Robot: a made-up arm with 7 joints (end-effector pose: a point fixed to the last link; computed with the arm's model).
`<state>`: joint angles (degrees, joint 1 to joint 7).
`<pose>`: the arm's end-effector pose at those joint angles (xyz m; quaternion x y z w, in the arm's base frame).
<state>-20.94 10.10 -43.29 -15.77 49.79 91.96 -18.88</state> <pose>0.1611 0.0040 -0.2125 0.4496 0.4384 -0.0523 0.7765</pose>
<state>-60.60 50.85 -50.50 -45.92 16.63 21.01 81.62</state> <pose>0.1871 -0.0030 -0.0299 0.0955 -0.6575 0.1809 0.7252</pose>
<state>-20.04 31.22 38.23 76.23 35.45 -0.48 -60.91</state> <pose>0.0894 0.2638 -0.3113 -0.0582 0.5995 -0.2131 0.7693</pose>
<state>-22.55 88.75 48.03 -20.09 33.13 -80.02 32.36</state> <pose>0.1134 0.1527 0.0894 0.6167 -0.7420 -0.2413 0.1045</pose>
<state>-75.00 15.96 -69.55 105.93 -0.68 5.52 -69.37</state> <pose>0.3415 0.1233 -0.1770 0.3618 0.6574 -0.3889 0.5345</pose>
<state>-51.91 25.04 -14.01 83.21 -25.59 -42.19 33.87</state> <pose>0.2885 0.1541 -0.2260 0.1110 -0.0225 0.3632 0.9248</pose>
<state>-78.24 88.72 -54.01 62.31 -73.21 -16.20 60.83</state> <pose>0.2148 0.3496 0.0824 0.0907 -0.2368 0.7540 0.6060</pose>
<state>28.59 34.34 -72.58 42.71 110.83 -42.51 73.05</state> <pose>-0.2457 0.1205 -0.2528 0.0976 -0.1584 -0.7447 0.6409</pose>
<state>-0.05 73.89 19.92 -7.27 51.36 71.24 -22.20</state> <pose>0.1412 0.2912 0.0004 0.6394 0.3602 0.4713 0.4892</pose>
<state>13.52 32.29 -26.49 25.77 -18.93 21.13 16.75</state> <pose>-0.0207 0.1540 -0.3310 0.2379 0.6286 0.0217 0.7401</pose>
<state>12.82 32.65 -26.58 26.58 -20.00 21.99 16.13</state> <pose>-0.0191 0.1570 -0.3315 0.2332 0.6373 0.0237 0.7341</pose>
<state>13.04 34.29 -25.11 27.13 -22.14 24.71 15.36</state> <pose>-0.0213 0.1698 -0.3278 0.2278 0.6601 0.0434 0.7144</pose>
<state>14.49 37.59 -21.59 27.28 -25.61 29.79 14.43</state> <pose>-0.0279 0.1943 -0.3171 0.2187 0.6970 0.0852 0.6776</pose>
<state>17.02 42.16 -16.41 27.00 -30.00 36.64 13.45</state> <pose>-0.0370 0.2251 -0.2981 0.2031 0.7372 0.1414 0.6287</pose>
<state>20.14 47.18 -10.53 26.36 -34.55 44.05 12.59</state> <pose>-0.0453 0.2547 -0.2732 0.1825 0.7697 0.1986 0.5786</pose>
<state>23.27 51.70 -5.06 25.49 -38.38 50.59 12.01</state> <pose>-0.0504 0.2776 -0.2479 0.1635 0.7900 0.2446 0.5378</pose>
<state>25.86 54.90 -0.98 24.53 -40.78 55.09 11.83</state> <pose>-0.0528 0.2915 -0.2284 0.1535 0.7997 0.2739 0.5117</pose>
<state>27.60 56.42 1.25 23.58 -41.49 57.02 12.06</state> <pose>-0.0541 0.2976 -0.2180 0.1551 0.8019 0.2872 0.5004</pose>
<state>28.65 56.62 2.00 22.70 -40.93 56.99 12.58</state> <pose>-0.0556 0.2984 -0.2151 0.1653 0.7999 0.2898 0.4989</pose>
